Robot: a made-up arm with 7 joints. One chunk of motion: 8 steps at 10 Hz.
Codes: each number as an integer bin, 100 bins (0 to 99) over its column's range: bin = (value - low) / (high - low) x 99, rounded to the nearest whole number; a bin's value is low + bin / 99 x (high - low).
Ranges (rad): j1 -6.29..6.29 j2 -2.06..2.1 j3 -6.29..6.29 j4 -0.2..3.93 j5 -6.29..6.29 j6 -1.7..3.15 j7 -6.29..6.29
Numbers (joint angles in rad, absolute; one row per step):
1: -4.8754 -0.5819 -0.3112 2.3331 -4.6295 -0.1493 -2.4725
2: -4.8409 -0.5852 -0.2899 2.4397 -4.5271 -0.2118 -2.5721
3: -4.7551 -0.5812 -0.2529 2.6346 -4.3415 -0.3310 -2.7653
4: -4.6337 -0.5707 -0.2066 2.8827 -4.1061 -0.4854 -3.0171
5: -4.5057 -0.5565 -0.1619 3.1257 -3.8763 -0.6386 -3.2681
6: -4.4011 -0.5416 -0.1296 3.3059 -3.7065 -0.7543 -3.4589
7: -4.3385 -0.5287 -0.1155 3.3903 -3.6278 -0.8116 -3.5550
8: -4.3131 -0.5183 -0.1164 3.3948 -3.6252 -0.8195 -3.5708
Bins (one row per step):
1: 11 35 47 61 13 32 30
2: 11 35 47 63 14 30 29
3: 12 35 48 68 15 28 28
4: 13 35 48 74 17 25 26
5: 14 36 48 80 19 22 24
6: 15 36 48 84 20 19 22
7: 15 36 49 86 21 18 22
8: 16 37 49 86 21 18 21

